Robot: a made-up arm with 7 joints.
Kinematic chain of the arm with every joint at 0, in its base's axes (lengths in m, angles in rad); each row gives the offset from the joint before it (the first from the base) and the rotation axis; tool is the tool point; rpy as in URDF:
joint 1: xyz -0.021 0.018 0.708 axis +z
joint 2: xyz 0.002 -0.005 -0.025 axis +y
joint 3: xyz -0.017 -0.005 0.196 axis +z
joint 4: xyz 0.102 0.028 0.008 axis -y
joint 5: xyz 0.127 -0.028 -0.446 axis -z
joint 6: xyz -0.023 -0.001 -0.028 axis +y
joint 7: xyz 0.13 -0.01 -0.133 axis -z
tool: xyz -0.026 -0.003 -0.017 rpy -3.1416 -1.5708 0
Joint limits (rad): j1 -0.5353..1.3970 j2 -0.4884..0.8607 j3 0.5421..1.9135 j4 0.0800..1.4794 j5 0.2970..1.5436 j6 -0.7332..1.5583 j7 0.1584..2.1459
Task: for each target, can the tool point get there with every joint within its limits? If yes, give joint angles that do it. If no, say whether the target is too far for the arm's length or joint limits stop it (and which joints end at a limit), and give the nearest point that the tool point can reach.
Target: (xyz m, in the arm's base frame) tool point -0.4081 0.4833 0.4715
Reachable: yes | joints 0.7233 0.5945 1.4306 0.6379 0.6517 -0.1078 0.4523
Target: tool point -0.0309 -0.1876 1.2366
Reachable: no: joint limits stop it (at a limit: joint 1, joint 2, joint 3, joint 4, joint 6, joint 7) | nearest point 0.3697 -0.0316 1.2692 | short by 0.431 m
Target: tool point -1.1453 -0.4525 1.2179
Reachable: no: too far | nearest point -0.7728 -0.2112 0.9730 | short by 0.507 m
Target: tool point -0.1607 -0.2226 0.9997
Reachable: no: joint limits stop it (at a limit: joint 1, joint 2, joint 3, joint 6, joint 7) | nearest point -0.4232 -0.3370 0.7373 | short by 0.388 m
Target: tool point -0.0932 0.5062 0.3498
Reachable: yes | joints -0.0559 0.7151 1.2458 0.4989 0.5552 0.5628 0.5477
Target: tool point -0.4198 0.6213 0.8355
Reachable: yes | joints 0.8164 0.7580 1.7014 1.2966 1.2158 -0.3670 0.9451
